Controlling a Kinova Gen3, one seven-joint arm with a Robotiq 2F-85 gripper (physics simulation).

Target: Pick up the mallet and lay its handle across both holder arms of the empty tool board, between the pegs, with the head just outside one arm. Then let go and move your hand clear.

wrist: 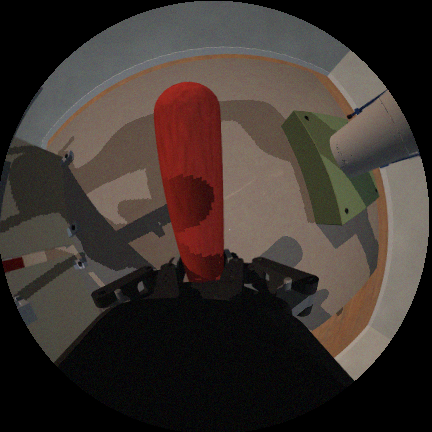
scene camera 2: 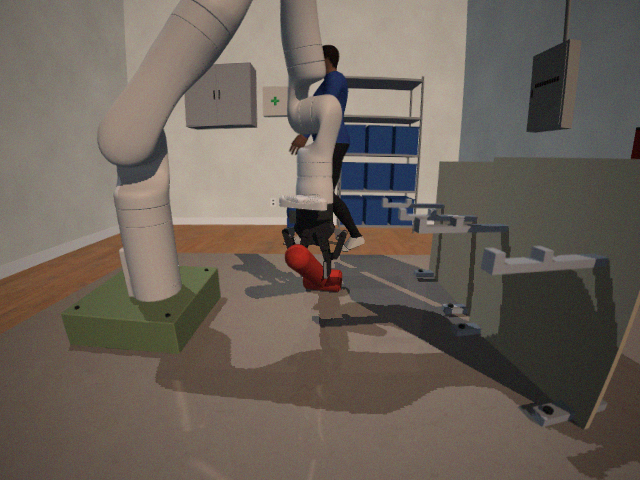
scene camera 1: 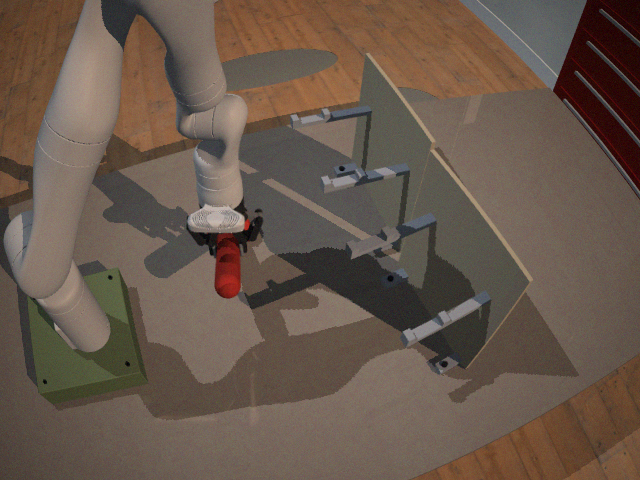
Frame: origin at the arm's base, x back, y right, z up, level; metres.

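Seen in the pictures: gripper, fingertip midpoint: [wrist: 203, 258] [scene camera 2: 314, 276]; arm's base at its link origin: [wrist: 344, 154] [scene camera 2: 158, 289] [scene camera 1: 89, 329].
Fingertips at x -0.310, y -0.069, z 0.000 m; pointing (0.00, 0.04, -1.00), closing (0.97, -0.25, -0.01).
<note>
Offsets run from my fingertips to a thing's top centre. "*": to the spot under its first point.
The red mallet [scene camera 1: 227, 276] [scene camera 2: 306, 264] [wrist: 191, 145] is held off the table by my gripper [scene camera 1: 227, 249] [scene camera 2: 312, 271] [wrist: 203, 258], whose fingers are shut on its handle. In scene camera 2 the rounded handle end points towards the camera and is tilted up; the head is lower, partly hidden behind the handle and fingers. Two boards stand at the right, a front one [scene camera 1: 457, 224] [scene camera 2: 563, 196] and a back one @(* dx -0.334, dy -0.066, dz +0.191 m) [scene camera 1: 390, 113] [scene camera 2: 465, 191]. Each has two pegged holder arms, with no tool on them. The front board's arms are a nearer @(* dx -0.205, dy +0.322, dz +0.146 m) [scene camera 1: 426, 330] [scene camera 2: 537, 262] and a farther one @(* dx -0.195, dy +0.158, dz +0.146 m) [scene camera 1: 373, 244]. The mallet is left of both boards, apart from them.
The back board's two arms [scene camera 1: 310, 120] [scene camera 1: 342, 181] also stick out towards my side. Small bolted feet @(* dx -0.292, dy +0.331, dz -0.053 m) [scene camera 1: 443, 363] [scene camera 2: 549, 412] stand at the boards' bases. My arm's green base block [scene camera 1: 121, 330] [scene camera 2: 124, 335] [wrist: 312, 170] is at the left. A person [scene camera 2: 336, 93] is in the background.
</note>
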